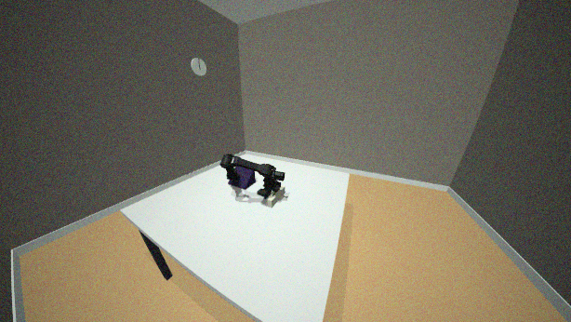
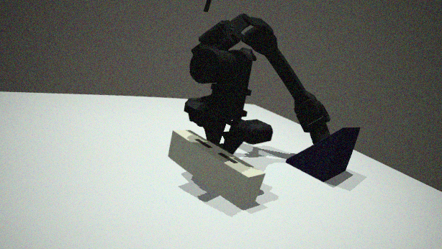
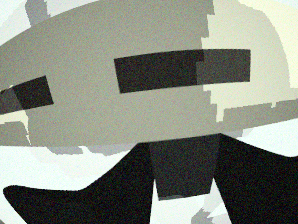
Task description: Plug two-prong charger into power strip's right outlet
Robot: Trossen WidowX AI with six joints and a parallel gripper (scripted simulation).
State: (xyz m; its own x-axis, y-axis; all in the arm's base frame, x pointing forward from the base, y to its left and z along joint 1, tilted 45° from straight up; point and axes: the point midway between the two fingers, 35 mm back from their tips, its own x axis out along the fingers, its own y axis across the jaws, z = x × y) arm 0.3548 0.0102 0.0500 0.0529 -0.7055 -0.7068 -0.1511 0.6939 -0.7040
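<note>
Now: the two-prong charger 2 cm ahead of my gripper tip and 1 cm above it.
</note>
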